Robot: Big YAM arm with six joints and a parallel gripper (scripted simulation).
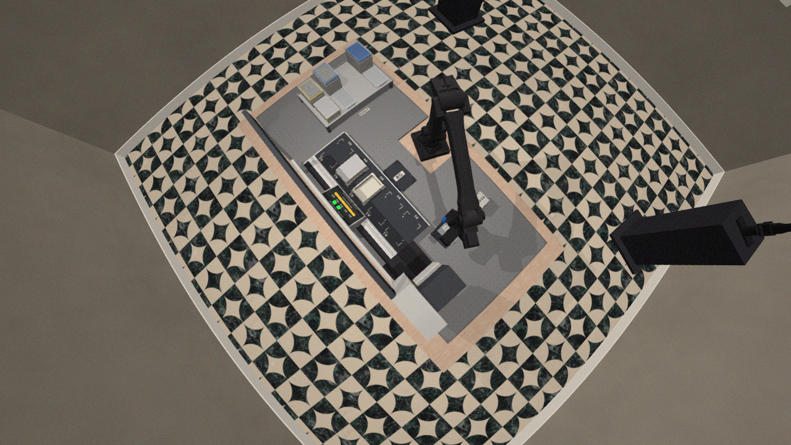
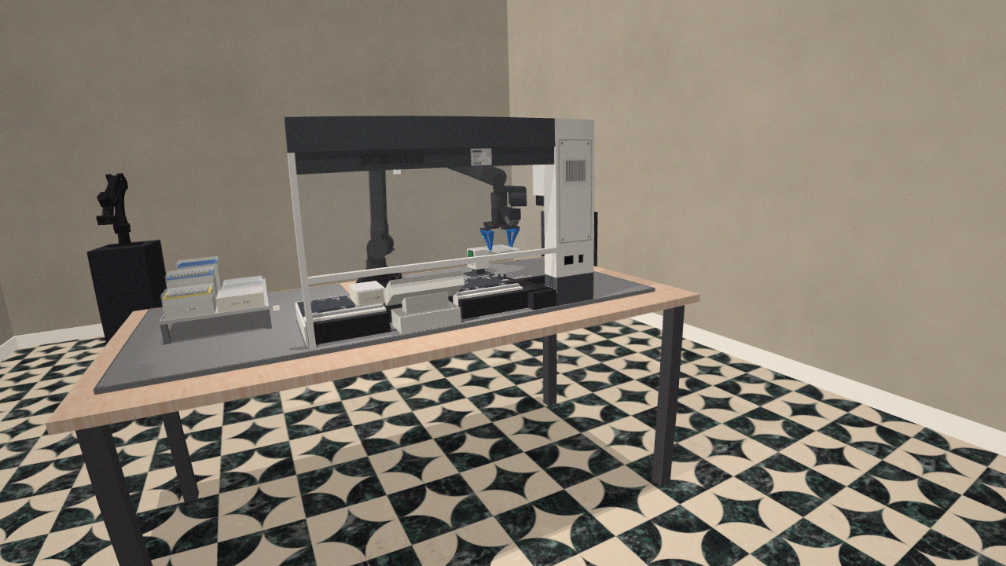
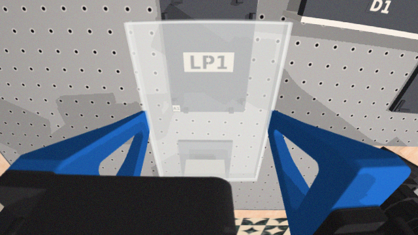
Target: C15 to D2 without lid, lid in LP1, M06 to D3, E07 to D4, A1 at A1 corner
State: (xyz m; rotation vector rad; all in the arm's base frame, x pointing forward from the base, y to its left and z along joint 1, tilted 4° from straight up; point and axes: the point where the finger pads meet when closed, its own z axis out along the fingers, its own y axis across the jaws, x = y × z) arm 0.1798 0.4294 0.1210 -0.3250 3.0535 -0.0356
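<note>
My gripper is now 130 mm above the dark lid park LP1. Also, from my hand: clear plate lid: 10 mm below; then tower: 310 mm ahead, 140 mm above, 120 mm to the left; then READY key: 180 mm behind, 70 mm to the right, 60 mm below.
</note>
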